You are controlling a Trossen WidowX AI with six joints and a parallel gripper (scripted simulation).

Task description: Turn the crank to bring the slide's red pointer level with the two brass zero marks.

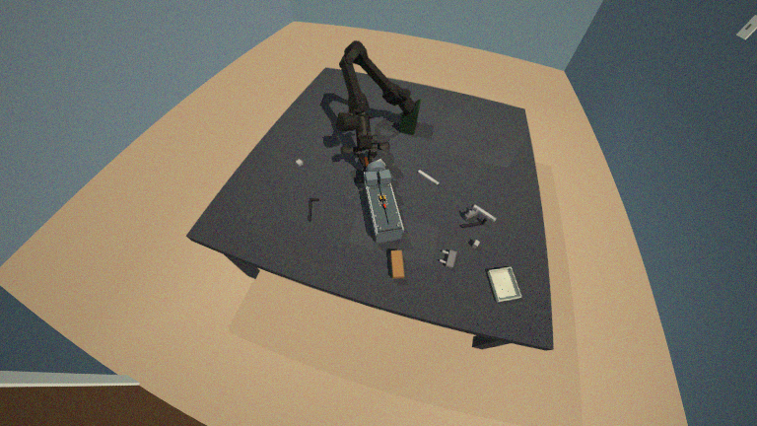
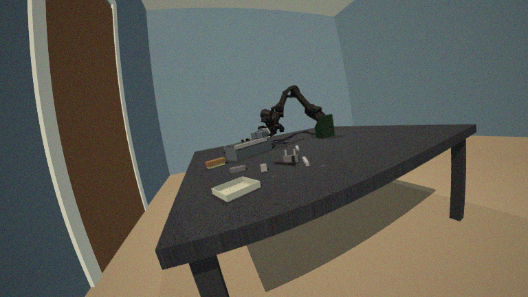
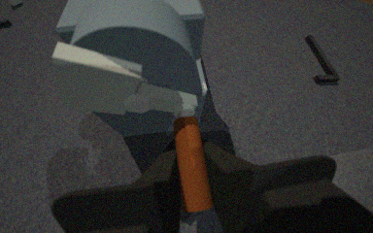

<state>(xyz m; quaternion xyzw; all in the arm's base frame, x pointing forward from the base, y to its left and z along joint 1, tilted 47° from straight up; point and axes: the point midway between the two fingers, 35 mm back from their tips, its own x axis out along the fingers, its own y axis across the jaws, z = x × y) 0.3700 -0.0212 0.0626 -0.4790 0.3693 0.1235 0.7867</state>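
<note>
My gripper tip is now 3 cm below the crank, 1 cm to the right of it and 1 cm past it. Also, from my gripper tip: orange crank handle (3 cm above, 1 cm to the right, 1 cm behind); then red pointer (15 cm ahead, 13 cm to the left, 3 cm above); then orange block (30 cm ahead, 24 cm to the left, 4 cm below).
</note>
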